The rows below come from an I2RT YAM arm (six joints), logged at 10 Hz.
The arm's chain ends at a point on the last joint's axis. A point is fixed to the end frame.
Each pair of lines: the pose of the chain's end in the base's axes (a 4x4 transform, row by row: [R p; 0 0 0 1], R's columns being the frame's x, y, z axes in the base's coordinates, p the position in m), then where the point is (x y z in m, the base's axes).
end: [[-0.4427, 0.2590, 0.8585, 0.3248], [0.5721, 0.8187, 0.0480, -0.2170], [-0.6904, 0.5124, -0.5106, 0.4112], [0, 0, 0, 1]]
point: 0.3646 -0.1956 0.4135
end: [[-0.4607, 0.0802, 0.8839, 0.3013], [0.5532, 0.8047, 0.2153, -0.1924], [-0.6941, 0.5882, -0.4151, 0.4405], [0, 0, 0, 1]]
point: 0.3369 -0.1656 0.4483
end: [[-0.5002, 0.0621, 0.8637, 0.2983], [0.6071, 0.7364, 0.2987, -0.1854], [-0.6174, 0.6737, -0.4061, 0.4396], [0, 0, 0, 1]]
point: 0.3330 -0.1581 0.4497
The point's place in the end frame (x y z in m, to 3 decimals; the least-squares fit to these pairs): -0.007 0.029 0.034
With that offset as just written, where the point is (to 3 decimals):
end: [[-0.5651, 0.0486, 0.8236, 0.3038], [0.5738, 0.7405, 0.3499, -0.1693], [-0.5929, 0.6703, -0.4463, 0.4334], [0, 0, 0, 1]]
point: 0.337 -0.140 0.442
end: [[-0.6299, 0.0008, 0.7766, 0.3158], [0.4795, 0.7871, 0.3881, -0.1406], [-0.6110, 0.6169, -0.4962, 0.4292], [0, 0, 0, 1]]
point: 0.347 -0.108 0.434
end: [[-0.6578, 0.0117, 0.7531, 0.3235], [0.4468, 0.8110, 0.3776, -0.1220], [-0.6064, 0.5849, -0.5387, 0.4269], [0, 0, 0, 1]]
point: 0.354 -0.089 0.430
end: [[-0.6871, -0.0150, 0.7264, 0.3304], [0.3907, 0.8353, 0.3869, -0.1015], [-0.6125, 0.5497, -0.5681, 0.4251], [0, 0, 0, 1]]
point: 0.359 -0.067 0.426
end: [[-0.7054, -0.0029, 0.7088, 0.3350], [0.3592, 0.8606, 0.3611, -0.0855], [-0.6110, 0.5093, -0.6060, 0.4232], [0, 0, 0, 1]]
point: 0.364 -0.051 0.422
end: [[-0.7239, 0.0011, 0.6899, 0.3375], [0.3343, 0.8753, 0.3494, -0.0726], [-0.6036, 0.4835, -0.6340, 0.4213], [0, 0, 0, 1]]
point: 0.366 -0.038 0.418
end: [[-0.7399, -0.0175, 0.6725, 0.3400], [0.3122, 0.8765, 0.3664, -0.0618], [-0.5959, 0.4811, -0.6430, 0.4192], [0, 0, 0, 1]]
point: 0.368 -0.026 0.415
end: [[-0.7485, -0.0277, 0.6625, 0.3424], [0.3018, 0.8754, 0.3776, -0.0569], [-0.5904, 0.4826, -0.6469, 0.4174], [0, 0, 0, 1]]
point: 0.369 -0.021 0.414
